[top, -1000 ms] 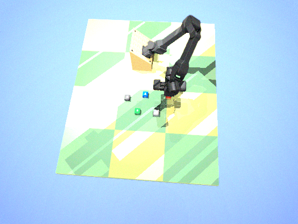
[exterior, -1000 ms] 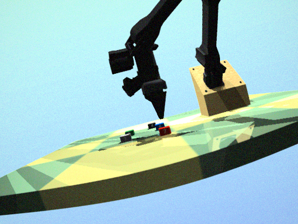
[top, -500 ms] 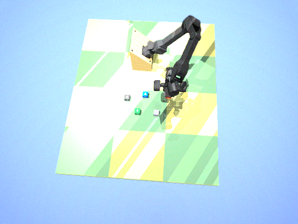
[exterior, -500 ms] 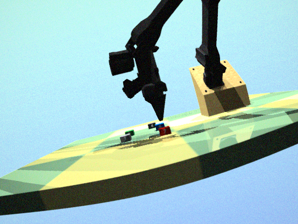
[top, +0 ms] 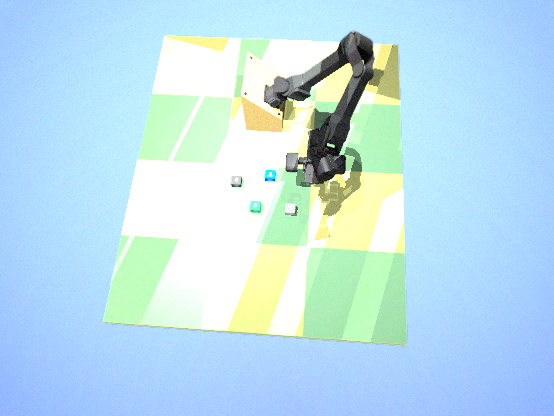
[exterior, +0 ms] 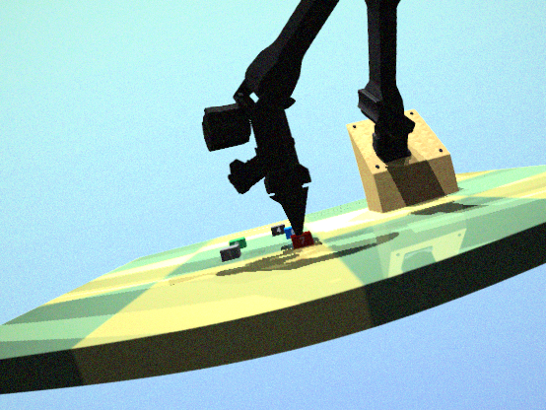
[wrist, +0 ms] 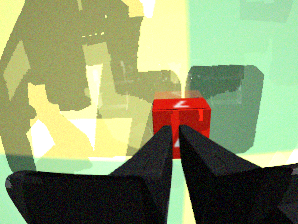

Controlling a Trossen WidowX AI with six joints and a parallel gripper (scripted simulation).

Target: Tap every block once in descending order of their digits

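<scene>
Now: gripper tip 10 mm above the red block. Round my gripper tip: green block: 120 mm ahead, 190 mm to the right, 10 mm below; then blue block: 150 mm to the right, 10 mm below; then grey-white block: 120 mm ahead, 70 mm to the right, 10 mm below.
</scene>
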